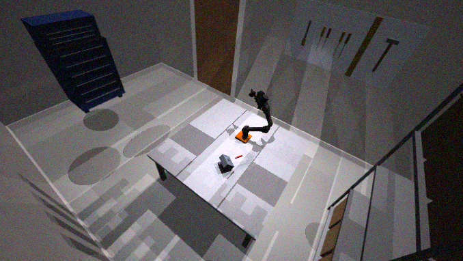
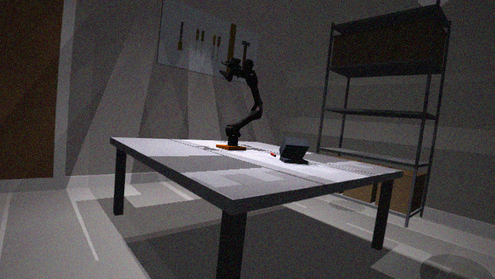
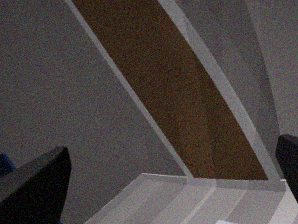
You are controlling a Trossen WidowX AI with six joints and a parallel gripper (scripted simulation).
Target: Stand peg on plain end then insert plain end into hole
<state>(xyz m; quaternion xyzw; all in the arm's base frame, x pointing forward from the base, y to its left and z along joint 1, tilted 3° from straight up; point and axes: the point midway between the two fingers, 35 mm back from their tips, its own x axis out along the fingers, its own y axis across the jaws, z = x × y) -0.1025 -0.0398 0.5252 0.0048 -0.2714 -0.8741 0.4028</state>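
Now: the red peg 460 mm ahead of my gripper tip, 120 mm to the left of it and 540 mm below it. The rest, counted from my gripper tip: sloped panel 620 mm ahead, 80 mm to the left, 470 mm below.
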